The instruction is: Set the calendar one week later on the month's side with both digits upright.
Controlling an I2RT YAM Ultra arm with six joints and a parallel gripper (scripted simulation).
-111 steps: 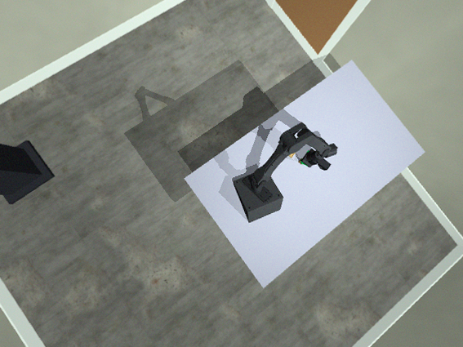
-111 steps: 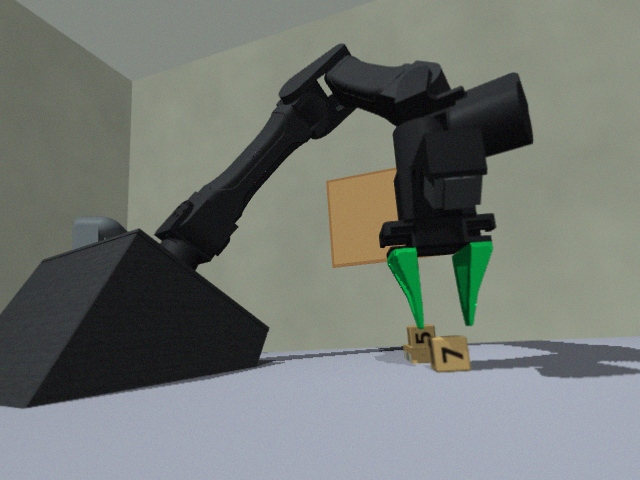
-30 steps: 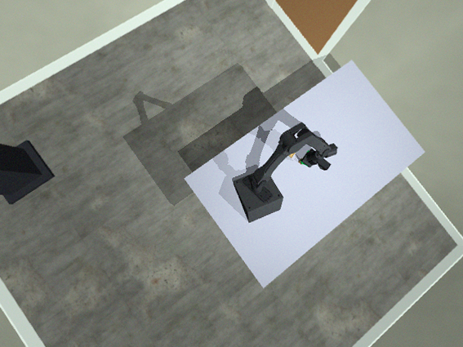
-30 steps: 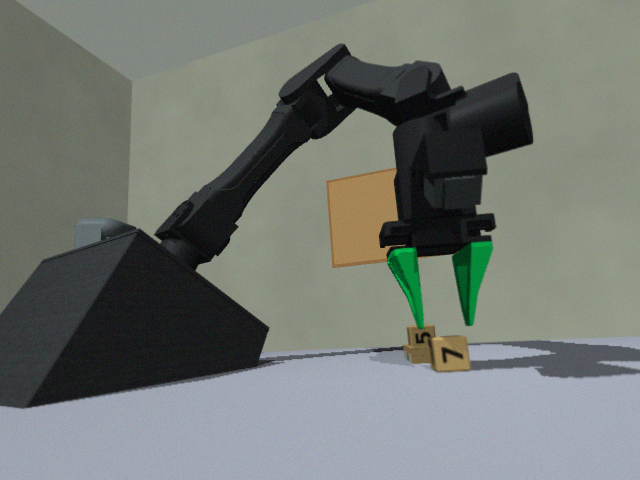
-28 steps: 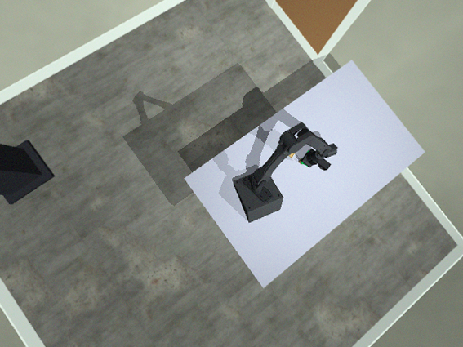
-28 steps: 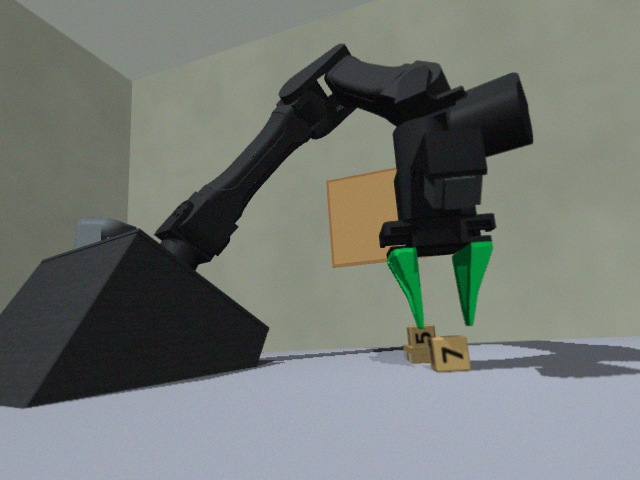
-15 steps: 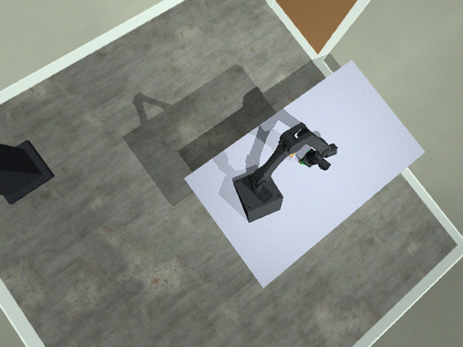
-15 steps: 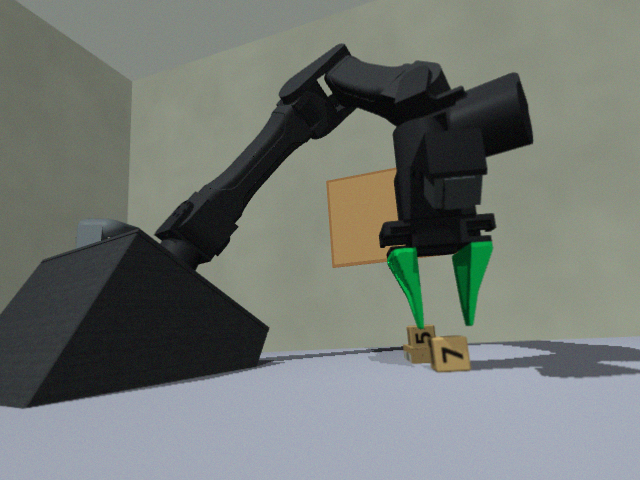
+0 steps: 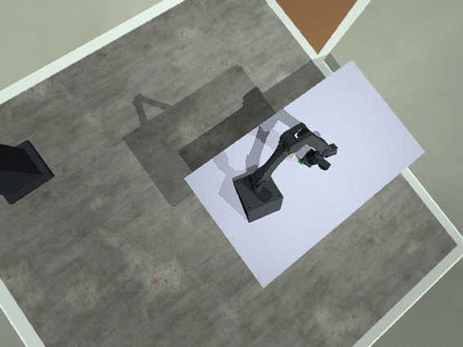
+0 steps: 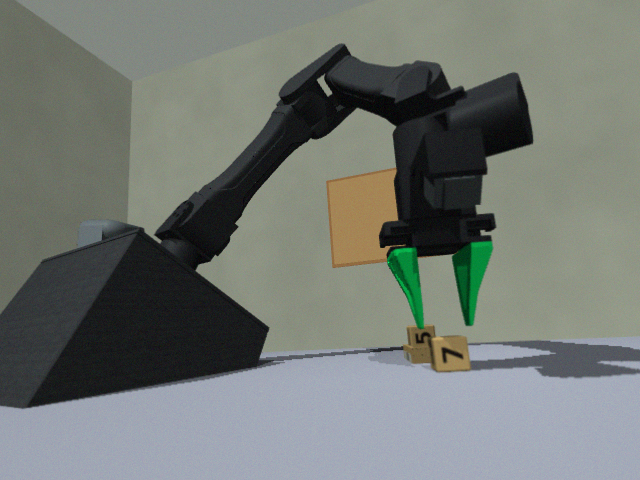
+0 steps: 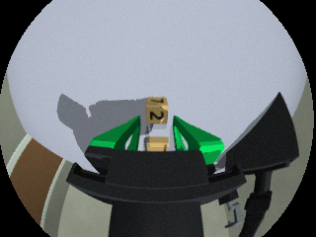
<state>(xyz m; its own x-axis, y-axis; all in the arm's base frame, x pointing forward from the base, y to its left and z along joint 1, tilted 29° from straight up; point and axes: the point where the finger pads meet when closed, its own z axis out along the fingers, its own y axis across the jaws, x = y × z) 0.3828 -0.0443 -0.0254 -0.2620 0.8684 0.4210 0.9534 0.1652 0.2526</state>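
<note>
My hand is 30 mm above the wooden cube. Round my hand: wooden tray (30 mm behind, 100 mm to the left, 40 mm below).
</note>
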